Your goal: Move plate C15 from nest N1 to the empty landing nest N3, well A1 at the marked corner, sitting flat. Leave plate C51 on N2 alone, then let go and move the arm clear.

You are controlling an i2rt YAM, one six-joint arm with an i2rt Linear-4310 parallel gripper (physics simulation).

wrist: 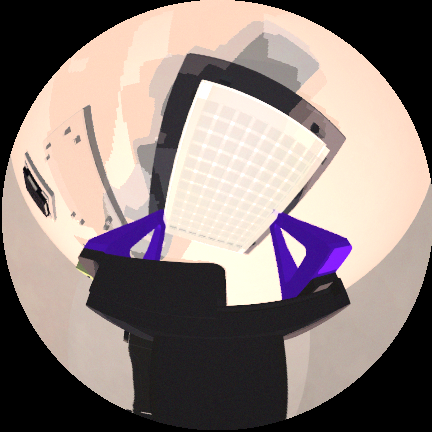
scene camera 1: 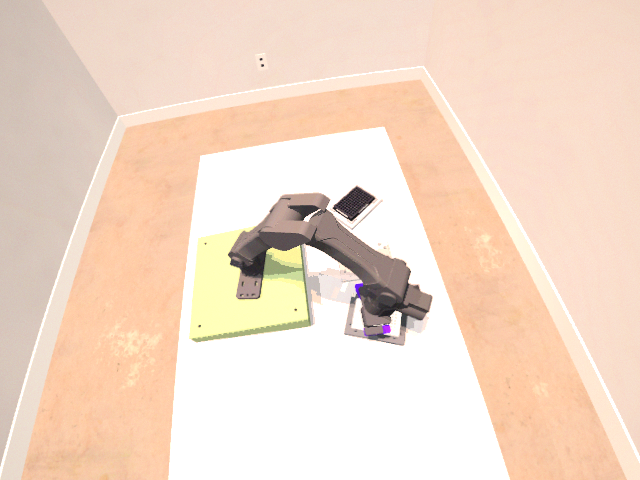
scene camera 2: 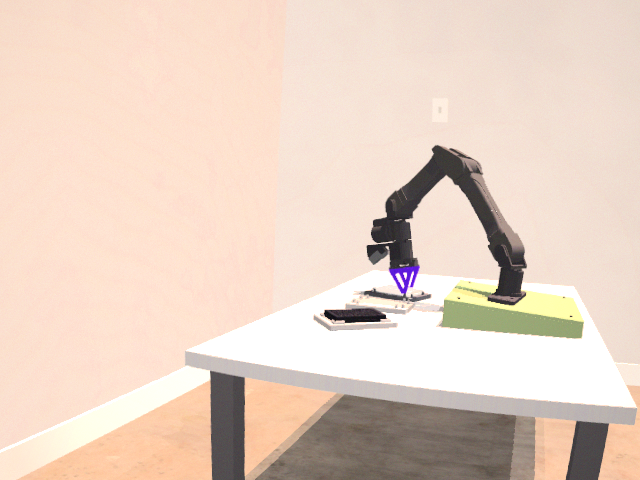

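Note:
White plate C15 [scene camera 1: 357,317] [scene camera 2: 382,291] [wrist: 240,155] lies in dark nest N1 [scene camera 1: 392,339] [scene camera 2: 424,296] [wrist: 172,105]. My gripper [scene camera 1: 368,310] [scene camera 2: 404,292] [wrist: 217,214] points down over it. Its purple fingertips stand wide, one against each long side of the plate in the wrist view, so it looks shut on the plate. The pale empty nest N3 [scene camera 1: 383,249] [scene camera 2: 374,303] [wrist: 75,150] lies beside N1, partly hidden by my arm in scene camera 1. Black plate C51 [scene camera 1: 355,200] [scene camera 2: 355,314] [wrist: 36,187] lies on pale nest N2 [scene camera 1: 353,224] [scene camera 2: 336,325]. Labels and the corner mark are not readable.
The green base block [scene camera 1: 227,299] [scene camera 2: 516,322] carries my arm beside the nests. My forearm [scene camera 1: 354,250] [scene camera 2: 418,183] reaches over the N3 side. The white table [scene camera 1: 310,403] [scene camera 2: 439,361] has its long edge beyond the nests.

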